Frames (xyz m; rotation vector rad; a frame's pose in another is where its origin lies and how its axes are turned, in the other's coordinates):
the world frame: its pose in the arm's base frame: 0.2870 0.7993 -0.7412 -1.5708 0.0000 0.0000
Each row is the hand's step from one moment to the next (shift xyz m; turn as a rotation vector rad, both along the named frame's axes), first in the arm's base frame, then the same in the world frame.
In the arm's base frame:
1: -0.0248 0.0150 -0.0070 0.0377 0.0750 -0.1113
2: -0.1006 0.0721 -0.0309 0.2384 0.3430 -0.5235
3: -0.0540 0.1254 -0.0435 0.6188 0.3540 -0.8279
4: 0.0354 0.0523 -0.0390 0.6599 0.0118 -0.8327
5: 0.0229 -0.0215 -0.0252 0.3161 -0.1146 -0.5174
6: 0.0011 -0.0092 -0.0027 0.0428 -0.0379 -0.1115
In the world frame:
1: -0.0248 0.0070 0.0150 0.0377 0.1113 0.0750
2: -0.1006 0.0309 0.0721 0.2384 0.5235 0.3430
3: -0.0540 0.0435 0.1254 0.6188 0.8279 0.3540
4: 0.0354 0.0390 0.0523 0.6599 0.8327 0.0118
5: 0.0229 0.0252 -0.0215 0.3161 0.5174 -0.1146
6: 0.0011 0.0027 -0.0092 0.0428 0.1115 -0.0379

